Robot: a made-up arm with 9 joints. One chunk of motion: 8 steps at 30 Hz.
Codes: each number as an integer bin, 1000 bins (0 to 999) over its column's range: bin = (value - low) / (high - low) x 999, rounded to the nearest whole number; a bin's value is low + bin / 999 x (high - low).
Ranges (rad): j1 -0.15..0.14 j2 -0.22..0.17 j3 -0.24..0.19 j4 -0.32..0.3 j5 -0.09..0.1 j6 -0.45..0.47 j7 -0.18..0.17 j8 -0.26..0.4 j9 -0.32..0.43
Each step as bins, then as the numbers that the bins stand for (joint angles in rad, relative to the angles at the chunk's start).
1 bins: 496 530 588 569 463 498 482 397 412
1 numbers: -0.0060 -0.0131 0.0131 0.0331 -0.0019 0.0086 -0.0111 0.0023 -0.0107
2 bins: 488 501 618 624 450 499 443 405 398
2 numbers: -0.0083 -0.0244 0.0260 0.0673 -0.0044 0.0095 -0.0248 0.0076 -0.0212
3 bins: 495 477 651 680 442 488 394 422 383
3 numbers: -0.0063 -0.0338 0.0402 0.1020 -0.0059 -0.0006 -0.0420 0.0188 -0.0325
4 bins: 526 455 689 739 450 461 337 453 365
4 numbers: 0.0027 -0.0424 0.0566 0.1386 -0.0044 -0.0255 -0.0619 0.0393 -0.0460
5 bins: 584 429 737 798 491 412 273 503 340
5 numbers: 0.0195 -0.0525 0.0772 0.1753 0.0034 -0.0706 -0.0844 0.0723 -0.0647
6 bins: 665 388 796 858 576 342 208 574 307
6 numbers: 0.0430 -0.0685 0.1026 0.2125 0.0195 -0.1350 -0.1071 0.1192 -0.0895
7 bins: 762 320 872 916 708 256 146 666 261
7 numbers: 0.0712 -0.0951 0.1353 0.2485 0.0447 -0.2142 -0.1288 0.1800 -0.1241
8 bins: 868 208 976 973 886 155 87 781 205
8 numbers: 0.1020 -0.1388 0.1801 0.2839 0.0785 -0.3073 -0.1495 0.2560 -0.1661
